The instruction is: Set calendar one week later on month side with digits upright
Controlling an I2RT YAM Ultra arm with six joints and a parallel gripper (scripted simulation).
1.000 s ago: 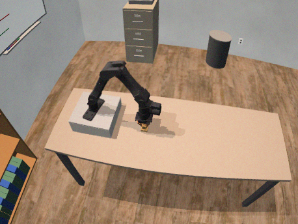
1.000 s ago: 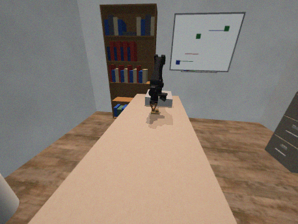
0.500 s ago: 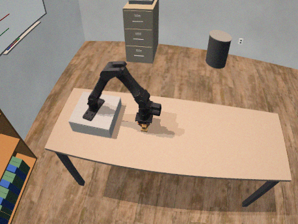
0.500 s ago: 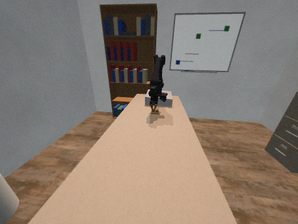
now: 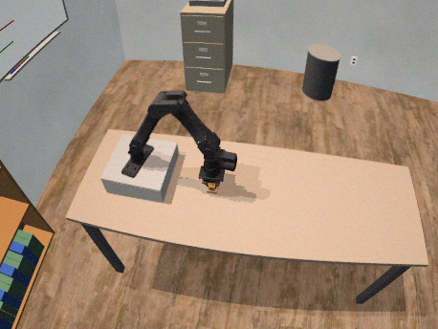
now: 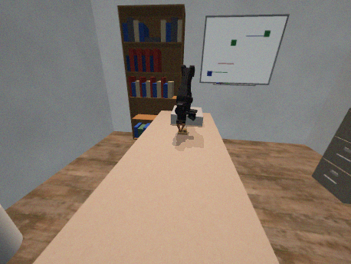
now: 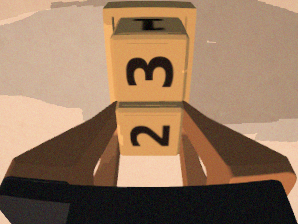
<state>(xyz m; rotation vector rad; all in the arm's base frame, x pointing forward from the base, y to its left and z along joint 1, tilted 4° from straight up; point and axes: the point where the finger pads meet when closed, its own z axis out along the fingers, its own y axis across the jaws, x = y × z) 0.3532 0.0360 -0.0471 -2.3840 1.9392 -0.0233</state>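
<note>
Now: the calendar tray 2 cm to the left of my hand and 2 cm below it. Round my hand: wooden digit cube (1 cm behind, 3 cm to the left).
</note>
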